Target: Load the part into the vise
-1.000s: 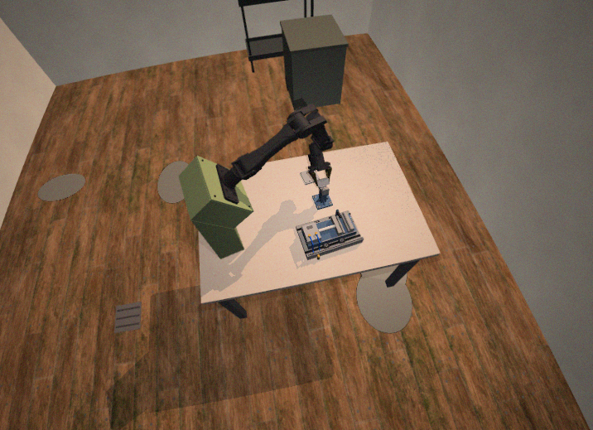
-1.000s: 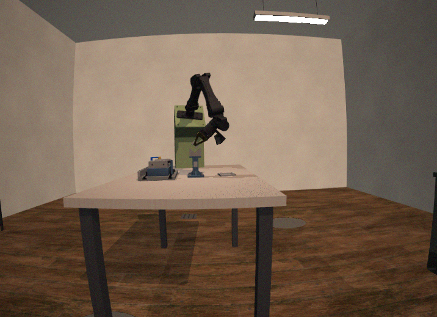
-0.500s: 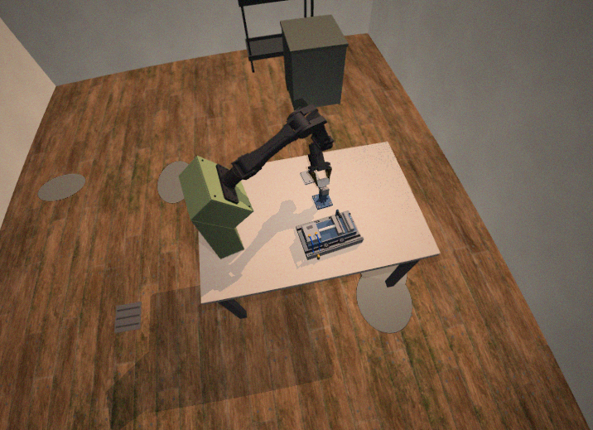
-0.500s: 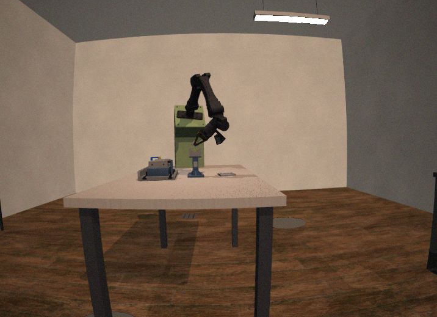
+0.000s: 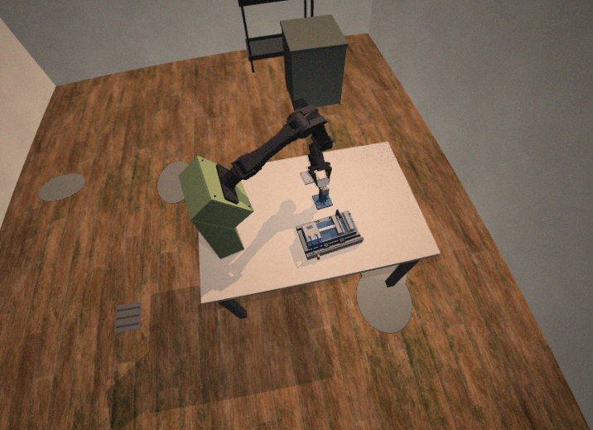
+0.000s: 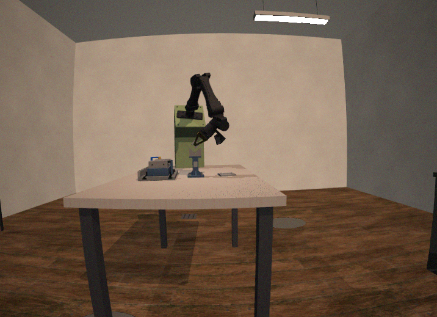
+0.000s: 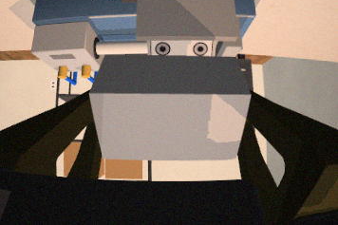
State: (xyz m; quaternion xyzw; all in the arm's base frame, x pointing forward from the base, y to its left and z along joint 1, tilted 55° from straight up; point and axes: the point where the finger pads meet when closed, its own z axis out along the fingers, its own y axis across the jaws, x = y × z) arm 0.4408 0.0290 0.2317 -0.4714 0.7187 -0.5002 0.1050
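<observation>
The part is right at my hand. From my hand the other things lie so: moving jaw 20 mm ahead, 200 mm to the right, 100 mm below; then dark work stop rod 50 mm ahead, 150 mm to the right, 90 mm below; then grey jaw 80 mm ahead, 190 mm to the right, 100 mm below.
</observation>
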